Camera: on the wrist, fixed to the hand. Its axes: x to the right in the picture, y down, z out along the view.
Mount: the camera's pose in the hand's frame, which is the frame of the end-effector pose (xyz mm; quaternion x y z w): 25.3 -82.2 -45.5 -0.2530 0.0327 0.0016 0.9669
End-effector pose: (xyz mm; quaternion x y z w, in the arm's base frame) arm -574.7 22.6 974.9 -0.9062 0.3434 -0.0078 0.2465
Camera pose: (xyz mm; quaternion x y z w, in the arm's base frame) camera -512.9 39.5 1048.1 0.9378 -0.3435 -0.0501 0.0021
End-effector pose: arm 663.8 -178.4 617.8 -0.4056 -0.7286 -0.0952 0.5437
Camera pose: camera 637.2 -246.1 682.4 -0.5278 -0.6620 -0.2888 0.4471
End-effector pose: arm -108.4 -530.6 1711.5 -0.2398 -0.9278 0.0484 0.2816
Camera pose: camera -136.3 -593.1 1780.7 -0.3062 -0.8998 -0.1953 0.2419
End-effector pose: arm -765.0 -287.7 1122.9 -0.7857 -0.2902 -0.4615 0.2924
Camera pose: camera -839.7 -261.8 1179.6 -0.8190 -0.1530 -0.5449 0.0942
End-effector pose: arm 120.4 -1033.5 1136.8 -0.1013 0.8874 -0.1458 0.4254
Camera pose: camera 73.7 -1110.4 1173.9 -0.1994 0.9090 0.0809 0.3569
